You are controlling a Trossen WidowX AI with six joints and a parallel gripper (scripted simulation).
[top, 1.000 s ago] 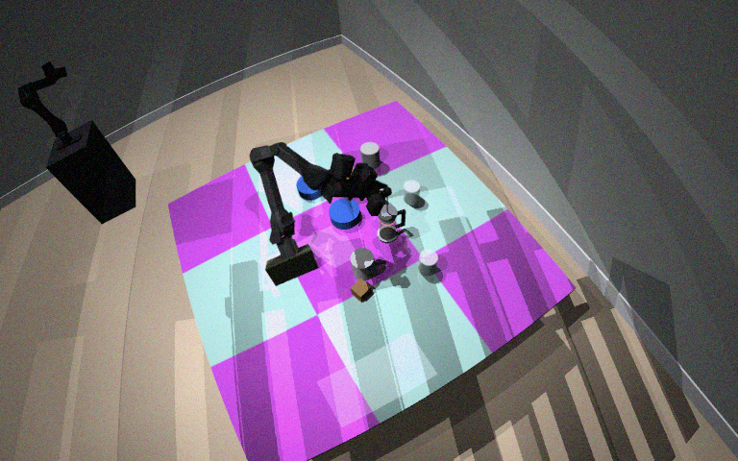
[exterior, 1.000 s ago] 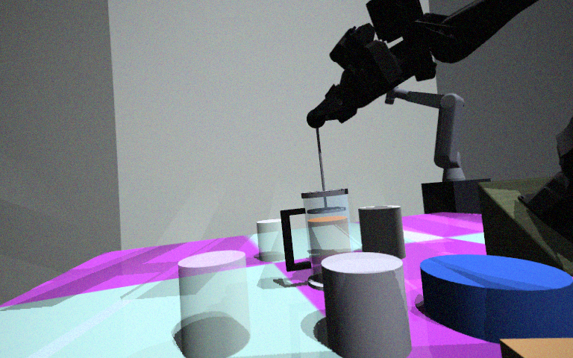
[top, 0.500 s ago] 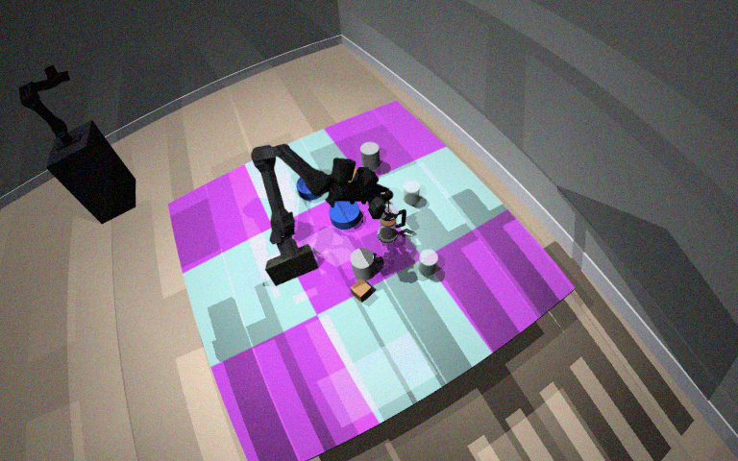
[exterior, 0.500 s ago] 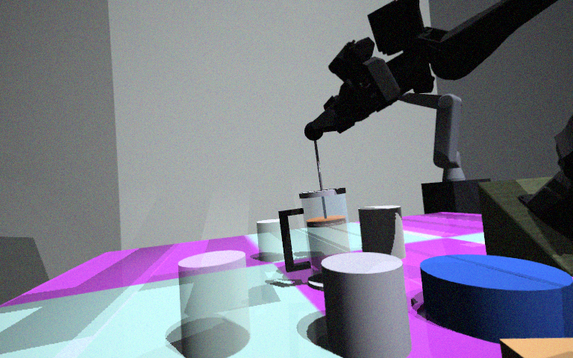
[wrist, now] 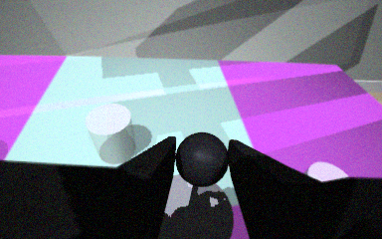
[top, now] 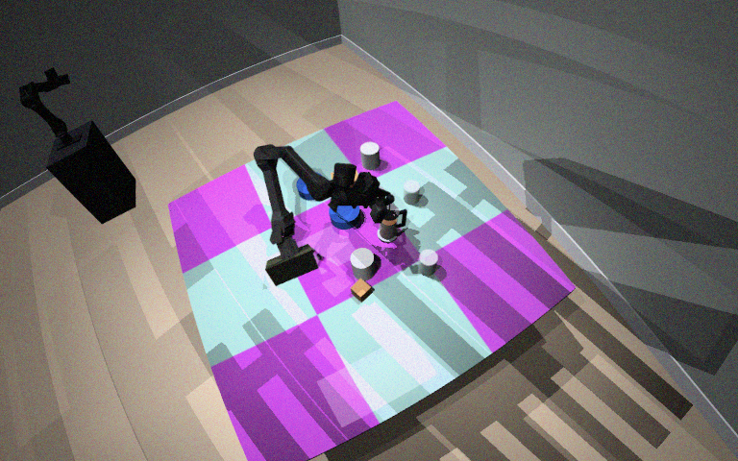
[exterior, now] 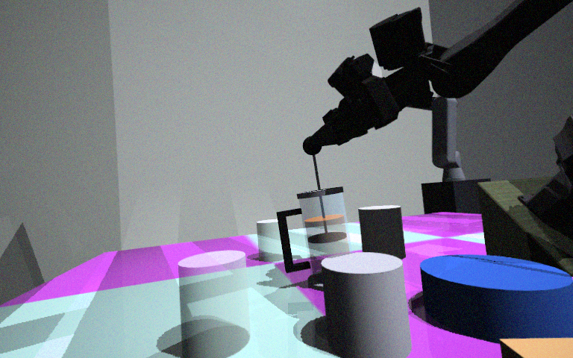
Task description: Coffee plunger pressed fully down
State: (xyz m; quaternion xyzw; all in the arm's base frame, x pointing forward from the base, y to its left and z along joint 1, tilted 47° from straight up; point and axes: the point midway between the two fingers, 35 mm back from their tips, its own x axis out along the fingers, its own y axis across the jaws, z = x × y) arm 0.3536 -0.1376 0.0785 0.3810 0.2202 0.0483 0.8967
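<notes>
Right now my gripper tip is 11 cm above the glass coffee press. Round my gripper tip: small brown block (21 cm behind, 18 cm to the right, 18 cm below).
</notes>
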